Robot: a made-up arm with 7 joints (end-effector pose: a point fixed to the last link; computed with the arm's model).
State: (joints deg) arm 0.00 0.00 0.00 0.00 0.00 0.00 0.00
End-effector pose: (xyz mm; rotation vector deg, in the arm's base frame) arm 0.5 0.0 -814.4 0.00 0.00 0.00
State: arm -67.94 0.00 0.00 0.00 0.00 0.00 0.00
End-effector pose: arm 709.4 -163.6 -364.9 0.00 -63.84 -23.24
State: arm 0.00 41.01 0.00 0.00 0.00 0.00 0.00
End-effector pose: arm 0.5 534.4 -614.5 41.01 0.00 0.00
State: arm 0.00 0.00 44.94 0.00 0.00 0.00 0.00
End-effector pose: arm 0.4 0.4 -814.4 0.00 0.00 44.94
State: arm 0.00 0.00 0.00 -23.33 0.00 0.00 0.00
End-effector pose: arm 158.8 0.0 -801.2 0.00 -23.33 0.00
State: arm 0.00 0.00 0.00 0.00 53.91 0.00 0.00
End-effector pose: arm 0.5 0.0 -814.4 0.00 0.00 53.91
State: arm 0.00 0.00 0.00 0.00 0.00 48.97 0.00
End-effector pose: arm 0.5 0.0 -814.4 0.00 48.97 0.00
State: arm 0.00 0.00 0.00 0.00 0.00 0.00 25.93
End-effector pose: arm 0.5 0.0 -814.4 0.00 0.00 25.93
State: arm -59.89 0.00 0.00 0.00 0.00 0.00 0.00
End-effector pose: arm 662.3 -130.6 -455.6 0.00 -56.28 -20.48
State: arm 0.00 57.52 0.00 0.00 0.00 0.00 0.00
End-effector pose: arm 0.5 687.0 -437.3 57.52 0.00 0.00
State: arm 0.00 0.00 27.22 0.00 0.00 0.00 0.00
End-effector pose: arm 0.4 0.2 -814.4 0.00 0.00 27.22
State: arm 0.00 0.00 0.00 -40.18 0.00 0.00 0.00
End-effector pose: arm 263.2 0.0 -752.8 0.00 -40.18 0.00
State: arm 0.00 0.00 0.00 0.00 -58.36 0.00 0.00
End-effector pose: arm 0.5 0.0 -814.4 0.00 0.00 -58.36
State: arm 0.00 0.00 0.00 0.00 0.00 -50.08 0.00
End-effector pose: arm 0.5 0.0 -814.4 0.00 -50.08 0.00
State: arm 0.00 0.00 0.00 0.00 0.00 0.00 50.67
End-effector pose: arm 0.5 0.0 -814.4 0.00 0.00 50.67
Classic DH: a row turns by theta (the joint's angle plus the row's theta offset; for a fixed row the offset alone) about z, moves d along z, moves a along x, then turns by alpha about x. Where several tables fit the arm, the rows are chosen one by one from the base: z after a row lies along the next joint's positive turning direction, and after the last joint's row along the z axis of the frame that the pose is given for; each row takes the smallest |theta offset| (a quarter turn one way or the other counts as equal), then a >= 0, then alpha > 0; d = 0 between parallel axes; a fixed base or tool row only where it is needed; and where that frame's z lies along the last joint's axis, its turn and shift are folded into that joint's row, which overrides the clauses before.
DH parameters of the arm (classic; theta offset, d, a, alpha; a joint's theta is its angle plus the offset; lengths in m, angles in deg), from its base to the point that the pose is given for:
base (fixed): 0 0 0 -70
joint 1: 90 0 0 90
joint 2: 70 0 0 -90
joint 3: -90 -0.4245 0.0477 -90
joint 4: 0 0 -0.0472 90
joint 5: 0 -0.3899 0 -90
joint 6: 0 0 0 90
joint 7: 0 0 0 0

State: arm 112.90 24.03 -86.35 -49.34 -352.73 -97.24 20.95
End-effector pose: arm -684.4 -336.8 162.0 -49.97 -21.12 66.75
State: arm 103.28 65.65 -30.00 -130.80 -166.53 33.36 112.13
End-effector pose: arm -344.2 101.3 -230.6 -4.31 -51.91 -70.36
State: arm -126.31 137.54 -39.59 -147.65 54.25 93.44 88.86
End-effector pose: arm -45.1 96.8 301.4 9.77 -125.82 47.78
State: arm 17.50 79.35 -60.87 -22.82 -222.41 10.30 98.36
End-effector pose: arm -85.9 762.7 -280.2 19.97 -67.66 152.02
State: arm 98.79 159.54 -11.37 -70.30 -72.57 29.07 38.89
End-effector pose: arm 341.2 575.7 -267.7 -33.83 -34.57 168.14
